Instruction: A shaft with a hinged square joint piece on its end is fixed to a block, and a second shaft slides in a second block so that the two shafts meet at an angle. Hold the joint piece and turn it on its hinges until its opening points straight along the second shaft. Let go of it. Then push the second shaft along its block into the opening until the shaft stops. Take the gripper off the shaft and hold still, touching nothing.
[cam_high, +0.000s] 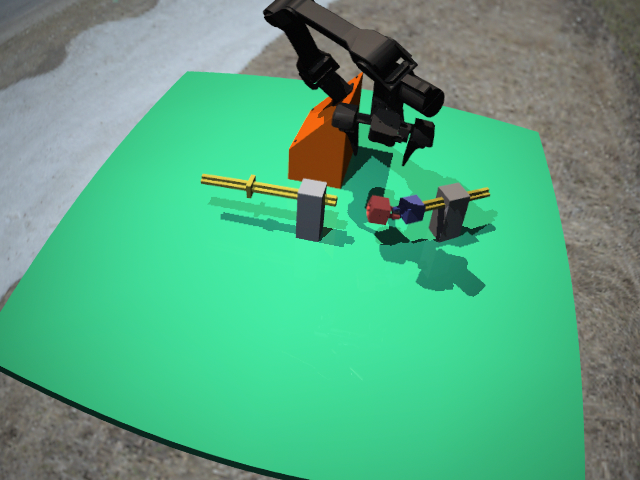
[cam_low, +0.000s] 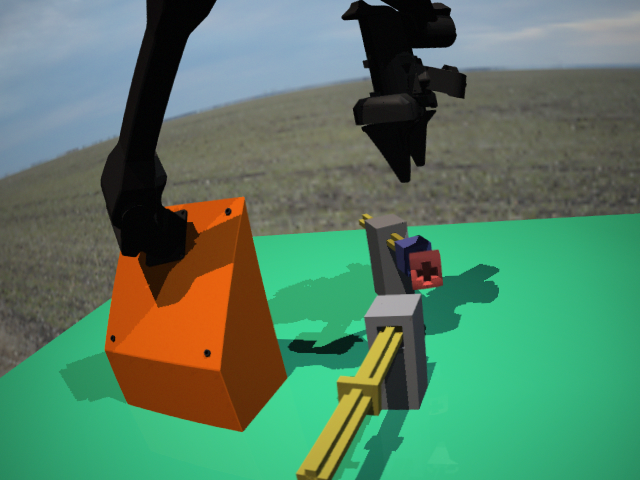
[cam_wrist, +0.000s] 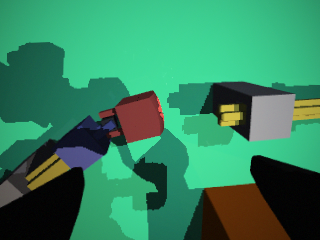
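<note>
My gripper tip is 20 mm to the right of the red joint piece and 130 mm above it.
</note>
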